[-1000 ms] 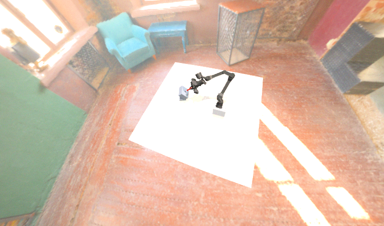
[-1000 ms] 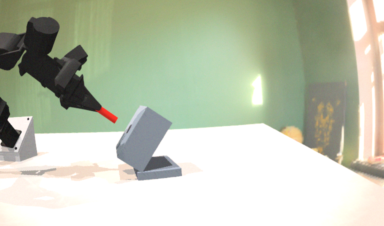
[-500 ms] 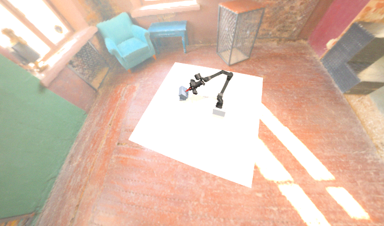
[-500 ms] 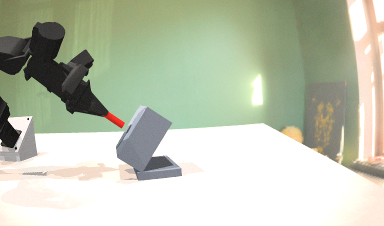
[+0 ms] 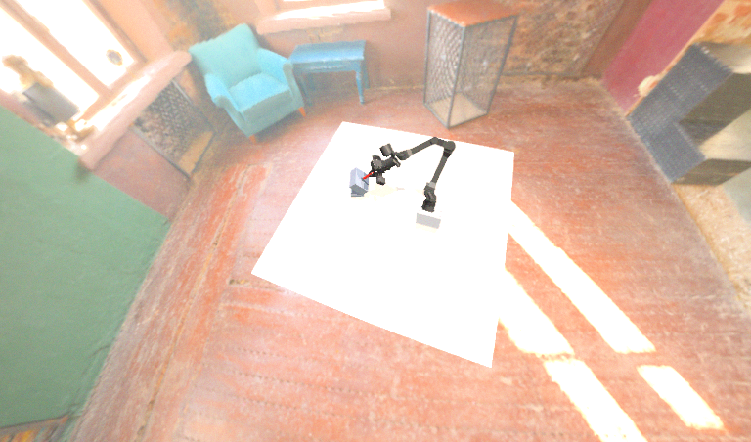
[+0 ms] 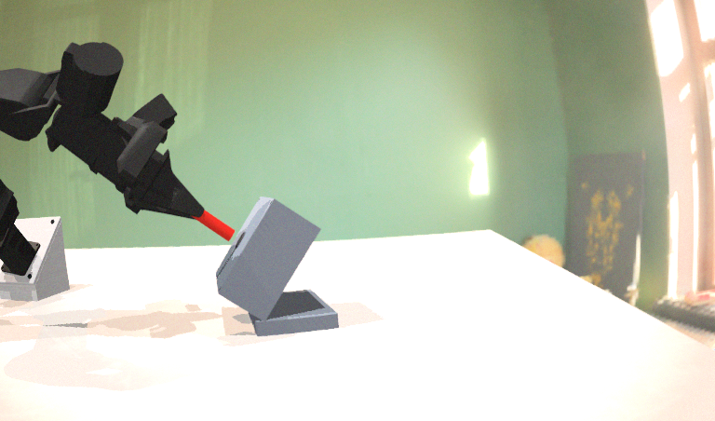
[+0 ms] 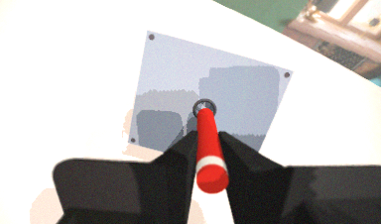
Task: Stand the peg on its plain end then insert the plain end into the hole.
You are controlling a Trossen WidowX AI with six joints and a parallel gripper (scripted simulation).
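The grey sloped panel lies 6 cm ahead of my gripper tip, 5 cm below it and 3 cm to the left of it. From my gripper tip the other things lie so: red peg: 1 cm to the right, 1 cm behind, 1 cm above; grey base plate: 12 cm below, 8 cm ahead, 4 cm to the left.
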